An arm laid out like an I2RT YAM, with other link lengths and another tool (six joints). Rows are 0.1 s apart.
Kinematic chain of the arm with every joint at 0, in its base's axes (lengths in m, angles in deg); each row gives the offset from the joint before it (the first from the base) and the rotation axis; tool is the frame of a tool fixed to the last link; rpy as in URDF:
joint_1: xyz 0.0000 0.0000 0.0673 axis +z
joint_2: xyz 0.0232 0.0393 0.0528 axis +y
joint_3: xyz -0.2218 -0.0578 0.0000 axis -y
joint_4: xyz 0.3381 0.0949 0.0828 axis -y
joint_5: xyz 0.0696 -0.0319 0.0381 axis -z
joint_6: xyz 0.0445 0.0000 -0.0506 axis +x
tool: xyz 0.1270 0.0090 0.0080 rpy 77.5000 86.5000 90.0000
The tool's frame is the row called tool.
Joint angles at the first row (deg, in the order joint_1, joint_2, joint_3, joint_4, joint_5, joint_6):
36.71, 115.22, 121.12, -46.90, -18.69, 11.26
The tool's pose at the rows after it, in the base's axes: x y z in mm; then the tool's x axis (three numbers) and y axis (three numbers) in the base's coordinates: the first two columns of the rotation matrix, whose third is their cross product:
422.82, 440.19, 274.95, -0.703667, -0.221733, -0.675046, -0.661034, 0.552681, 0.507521
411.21, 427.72, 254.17, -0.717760, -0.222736, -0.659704, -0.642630, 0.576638, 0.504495
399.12, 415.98, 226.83, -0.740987, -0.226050, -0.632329, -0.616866, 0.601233, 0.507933
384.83, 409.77, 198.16, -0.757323, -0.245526, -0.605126, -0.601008, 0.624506, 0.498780
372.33, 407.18, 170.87, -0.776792, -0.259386, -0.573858, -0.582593, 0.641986, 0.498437
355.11, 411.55, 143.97, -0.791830, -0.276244, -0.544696, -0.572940, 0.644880, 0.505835
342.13, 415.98, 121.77, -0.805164, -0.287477, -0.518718, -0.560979, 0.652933, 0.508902
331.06, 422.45, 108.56, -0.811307, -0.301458, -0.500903, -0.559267, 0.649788, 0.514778
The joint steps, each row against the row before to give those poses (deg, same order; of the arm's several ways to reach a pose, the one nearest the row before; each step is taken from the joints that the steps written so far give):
-0.24, -5.65, -8.40, 2.24, 1.34, -0.20
0.04, -5.38, -9.16, 2.46, 1.21, 0.40
0.05, -4.28, -8.35, 2.01, 0.91, 0.66
0.80, -2.73, -6.49, 1.35, 1.49, 0.18
0.89, -1.28, -4.77, 1.22, 0.94, 0.71
1.65, -0.71, -4.41, 1.94, 0.41, 1.13
1.51, 0.26, -2.69, 1.39, 0.71, 1.25
1.35, 0.59, -1.17, 0.81, 0.03, 0.77

